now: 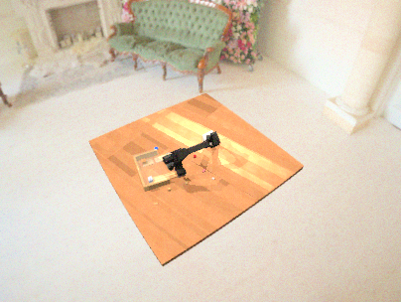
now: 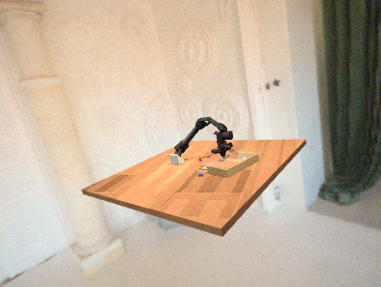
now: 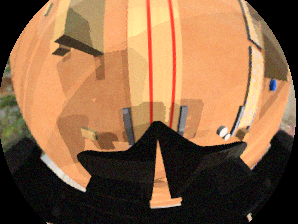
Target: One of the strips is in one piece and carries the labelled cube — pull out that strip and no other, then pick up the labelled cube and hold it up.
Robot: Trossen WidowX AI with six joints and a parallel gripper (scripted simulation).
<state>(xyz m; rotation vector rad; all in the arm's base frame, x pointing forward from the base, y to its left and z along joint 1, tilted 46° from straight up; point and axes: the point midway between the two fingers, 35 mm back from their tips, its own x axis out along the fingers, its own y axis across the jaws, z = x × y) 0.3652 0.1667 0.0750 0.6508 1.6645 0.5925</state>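
Right now the pale strip is 100 mm ahead of my gripper tip and 10 mm to the right of it. The rest, counted from my gripper tip: grey labelled cube: 210 mm ahead, 20 mm to the right, 20 mm above; then small red piece: 180 mm behind, 80 mm to the right, 10 mm above; then small blue piece: 50 mm ahead, 320 mm to the right.
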